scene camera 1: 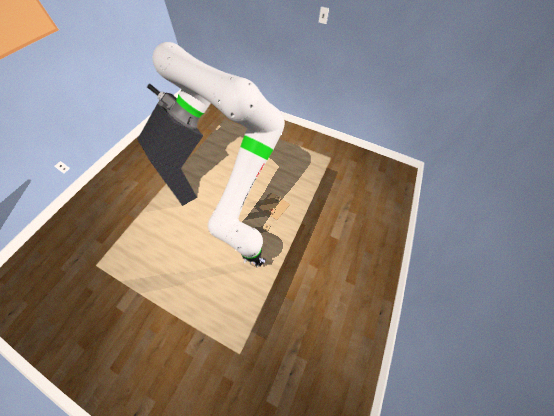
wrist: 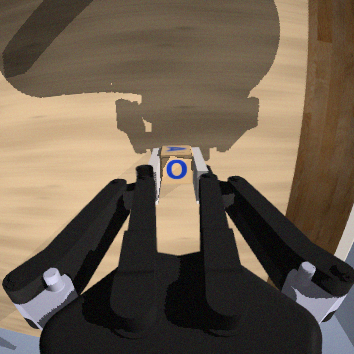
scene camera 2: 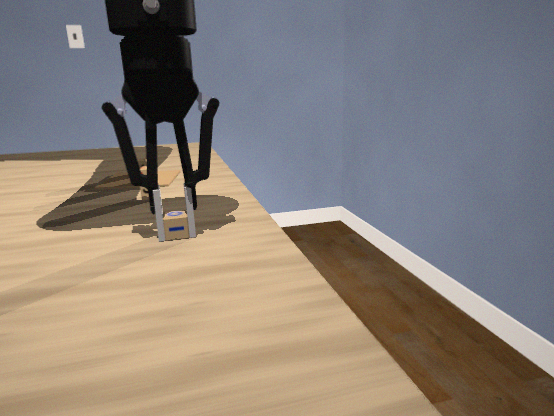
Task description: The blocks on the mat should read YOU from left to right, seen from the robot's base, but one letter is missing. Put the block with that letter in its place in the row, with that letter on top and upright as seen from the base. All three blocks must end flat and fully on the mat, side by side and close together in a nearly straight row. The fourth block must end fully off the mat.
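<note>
My gripper (scene camera 1: pixel 258 262) (scene camera 2: pixel 176 228) (wrist: pixel 175 159) is shut on the O block (scene camera 2: pixel 176 231) (wrist: pixel 176 170), a small wooden cube. A blue O is on its top, upright in the wrist view, and a blue A shows on a side there. The block is at or just above the table top; contact cannot be told. The thin tan mat (scene camera 1: pixel 282 209) (scene camera 2: pixel 169 178) lies away from the gripper, partly in the arm's shadow. A block with red marking (scene camera 1: pixel 273 211) is at the mat. Another block (scene camera 1: pixel 267 227) sits beside the mat. Their top letters cannot be read.
The wooden table (scene camera 1: pixel 200 280) (scene camera 2: pixel 200 325) (wrist: pixel 50 145) has its long edge near the gripper, with the floor (scene camera 1: pixel 325 280) (wrist: pixel 325 100) beyond it. The arm (scene camera 1: pixel 240 185) hides part of the table in scene camera 1. The fingers partly cover the area by the mat in scene camera 2.
</note>
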